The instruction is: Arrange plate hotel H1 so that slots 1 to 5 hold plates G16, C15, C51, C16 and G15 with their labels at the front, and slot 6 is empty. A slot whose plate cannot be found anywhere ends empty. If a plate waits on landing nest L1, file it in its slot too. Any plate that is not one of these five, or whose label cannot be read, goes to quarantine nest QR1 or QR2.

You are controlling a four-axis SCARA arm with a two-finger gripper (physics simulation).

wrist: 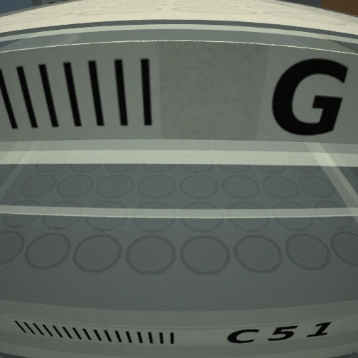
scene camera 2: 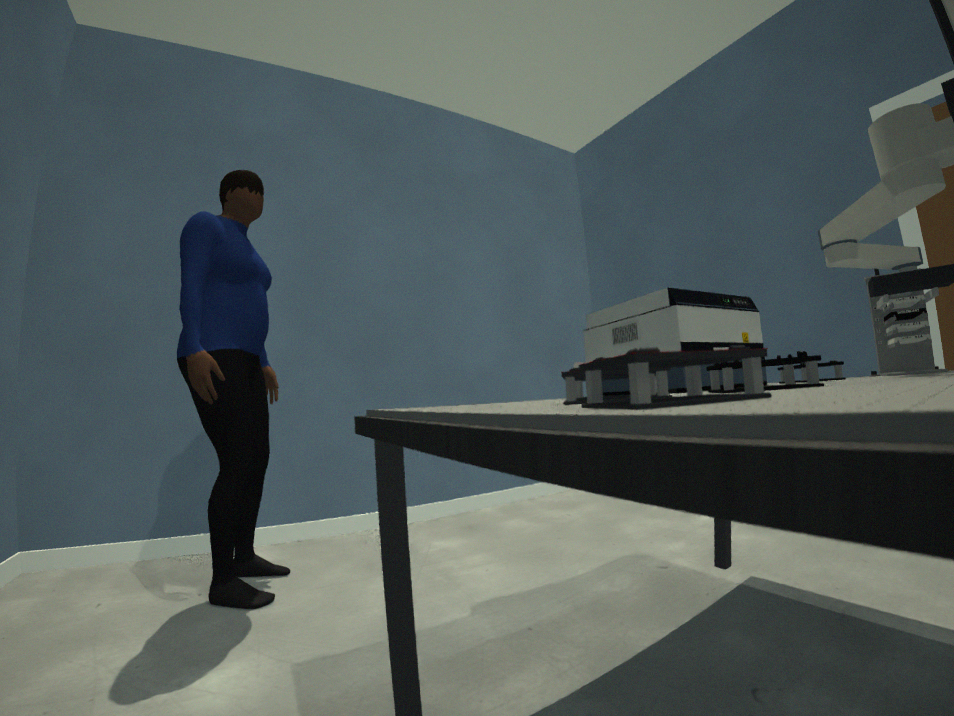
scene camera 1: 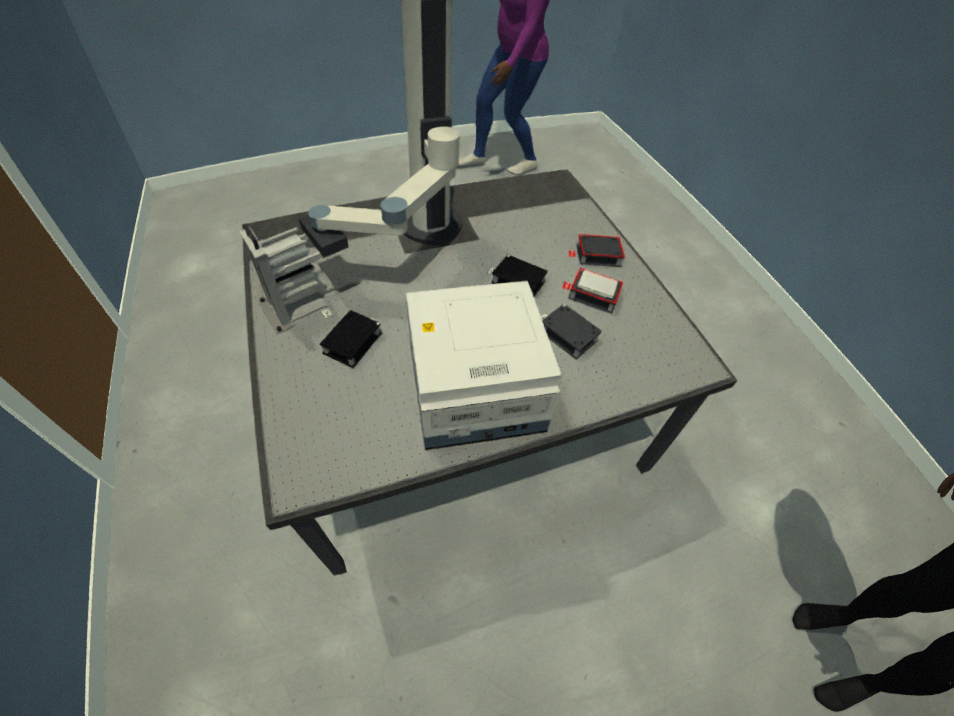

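Hotel H1 (scene camera 1: 269, 281) (scene camera 2: 886, 350) stands at the table's far left with plates stacked in it. My gripper (scene camera 1: 278, 242) is at its top level, shut on plate G15 (scene camera 1: 277, 244) (wrist: 210, 90); the fingers are not visible in the wrist view, and the label's end is cut off there. Plate C51 (wrist: 175, 330) (scene camera 1: 285, 259) lies below, label facing the wrist camera. The black plate C16 (scene camera 1: 292, 272) (scene camera 2: 905, 315) lies lower, with light plates beneath; their labels are unreadable now. A white plate (scene camera 1: 596, 283) sits on a red-rimmed nest; another red-rimmed nest (scene camera 1: 601, 246) carries no plate.
A large white instrument (scene camera 1: 485, 339) (scene camera 2: 635, 327) stands mid-table. Black nests (scene camera 1: 350, 336) (scene camera 1: 520, 273) (scene camera 1: 570, 329) stand around it, without visible plates. One person (scene camera 1: 524, 46) stands behind the table; another (scene camera 2: 227, 308) stands away from it.
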